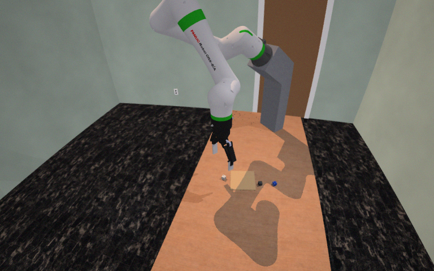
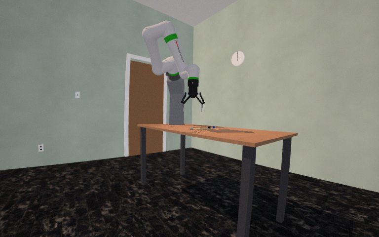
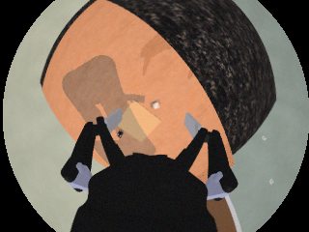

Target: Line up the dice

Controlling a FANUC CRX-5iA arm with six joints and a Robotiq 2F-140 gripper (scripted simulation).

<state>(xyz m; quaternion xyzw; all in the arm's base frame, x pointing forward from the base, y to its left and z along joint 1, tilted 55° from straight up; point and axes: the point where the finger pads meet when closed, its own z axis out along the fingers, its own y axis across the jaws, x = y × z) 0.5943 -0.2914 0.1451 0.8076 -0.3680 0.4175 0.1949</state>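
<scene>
My gripper is now 10 mm past the white die, 10 mm to the right of it and 150 mm above it. Round my hand: tan mat 20 mm ahead, 110 mm to the left, 160 mm below; then blue die 80 mm ahead, 280 mm to the left, 150 mm below; then black die 60 mm ahead, 200 mm to the left, 150 mm below.
</scene>
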